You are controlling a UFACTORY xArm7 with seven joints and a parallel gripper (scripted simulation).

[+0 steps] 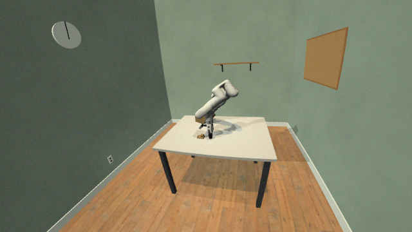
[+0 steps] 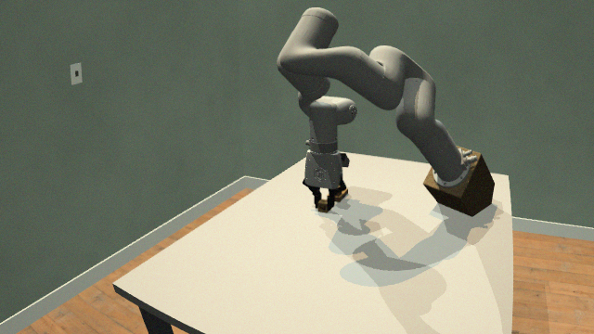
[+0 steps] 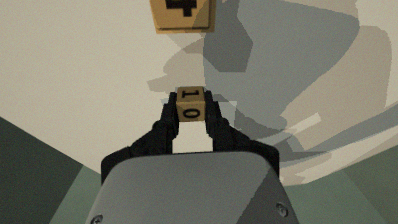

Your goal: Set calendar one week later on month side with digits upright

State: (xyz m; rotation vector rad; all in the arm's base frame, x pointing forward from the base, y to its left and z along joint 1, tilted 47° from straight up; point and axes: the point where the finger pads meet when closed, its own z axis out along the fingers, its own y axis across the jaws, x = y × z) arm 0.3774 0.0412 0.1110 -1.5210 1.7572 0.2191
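My gripper is now 110 mm to the left of the wooden calendar tray and 20 mm above it. Round my hand: digit cube: 10 mm below.
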